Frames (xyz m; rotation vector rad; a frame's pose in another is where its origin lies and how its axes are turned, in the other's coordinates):
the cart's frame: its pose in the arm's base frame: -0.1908 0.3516 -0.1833 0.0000 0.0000 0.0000
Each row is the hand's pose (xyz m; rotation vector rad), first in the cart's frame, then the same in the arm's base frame.
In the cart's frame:
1: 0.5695 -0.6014 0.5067 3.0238 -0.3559 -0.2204
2: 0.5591 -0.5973 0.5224 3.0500 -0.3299 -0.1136
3: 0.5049 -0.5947 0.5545 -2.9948 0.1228 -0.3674
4: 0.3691 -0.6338 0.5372 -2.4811 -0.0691 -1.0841
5: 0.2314 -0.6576 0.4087 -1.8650 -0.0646 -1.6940
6: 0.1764 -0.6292 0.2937 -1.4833 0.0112 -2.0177
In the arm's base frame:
1: 0.3787 -0.2498 0.3234 3.0238 -0.3559 -0.2204
2: 0.3683 -0.2457 0.3391 3.0500 -0.3299 -0.1136
3: 0.3141 -0.2431 0.3712 -2.9948 0.1228 -0.3674
4: 0.1783 -0.2822 0.3539 -2.4811 -0.0691 -1.0841
5: 0.0406 -0.3060 0.2254 -1.8650 -0.0646 -1.6940
6: -0.0144 -0.2776 0.1104 -1.4833 0.0112 -2.0177

